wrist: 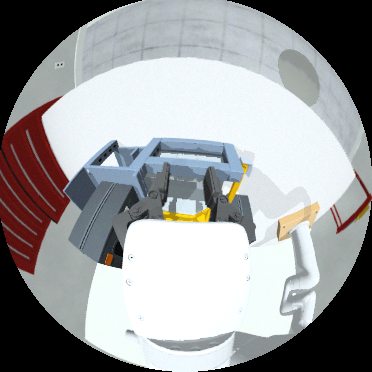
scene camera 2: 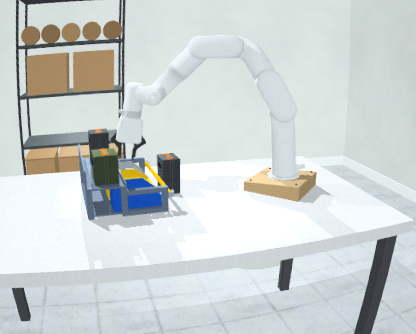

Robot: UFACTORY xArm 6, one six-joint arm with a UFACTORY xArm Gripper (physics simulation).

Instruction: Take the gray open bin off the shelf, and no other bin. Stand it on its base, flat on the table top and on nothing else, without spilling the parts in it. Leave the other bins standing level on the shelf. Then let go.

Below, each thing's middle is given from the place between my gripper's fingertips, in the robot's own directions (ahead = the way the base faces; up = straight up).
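There's a gray open bin (wrist: 185,194) here, and my gripper is 30 mm short of it, 70 mm to the right of it and 50 mm above it. The blue bin (scene camera 2: 153,199) is 50 mm ahead of my hand, 290 mm to the left of it and 50 mm below it. Going by their middles, the gray open bin is the nearest to my gripper of the things named here.
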